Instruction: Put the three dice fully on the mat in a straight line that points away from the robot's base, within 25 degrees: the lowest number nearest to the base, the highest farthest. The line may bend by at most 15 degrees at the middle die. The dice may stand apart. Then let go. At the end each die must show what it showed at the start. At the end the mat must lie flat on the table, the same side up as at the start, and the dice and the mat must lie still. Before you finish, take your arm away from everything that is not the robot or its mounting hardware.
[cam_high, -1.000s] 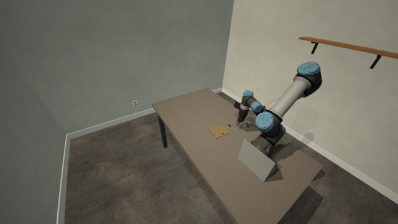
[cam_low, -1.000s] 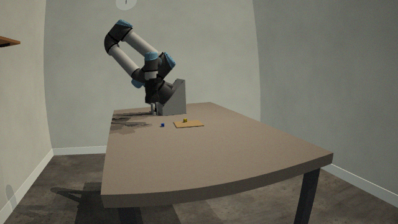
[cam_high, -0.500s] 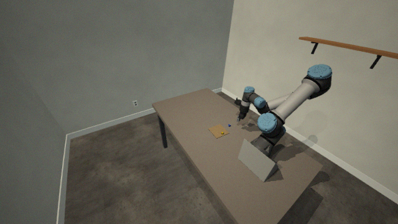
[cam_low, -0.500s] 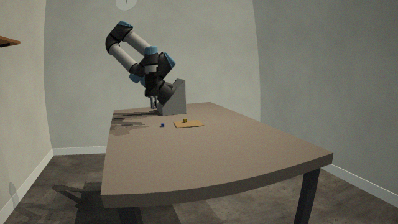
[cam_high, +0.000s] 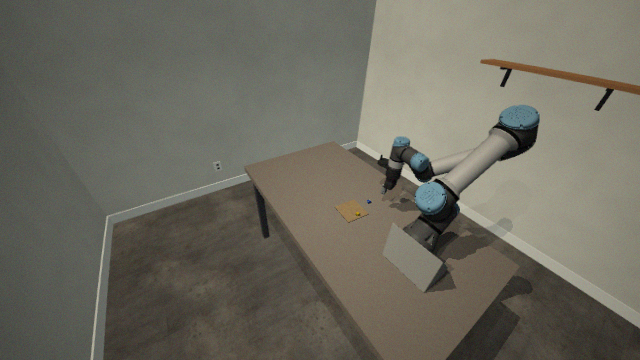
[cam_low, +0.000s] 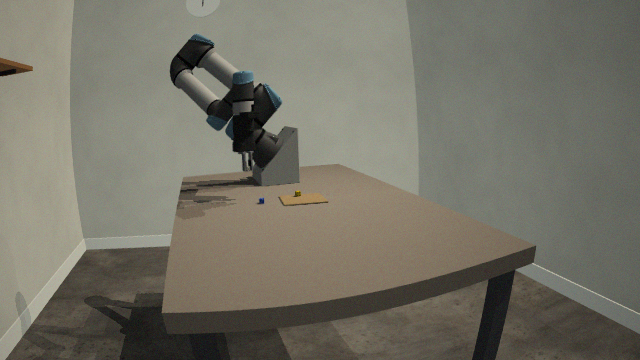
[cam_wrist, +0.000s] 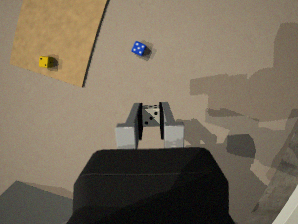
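The tan mat lies 170 mm to the left of my hand, 120 mm below it and 60 mm ahead of it. Also, from my hand: yellow die 170 mm to the left, 110 mm below, 20 mm ahead; white die 10 mm below; blue die 110 mm below, 60 mm ahead, 30 mm to the left.
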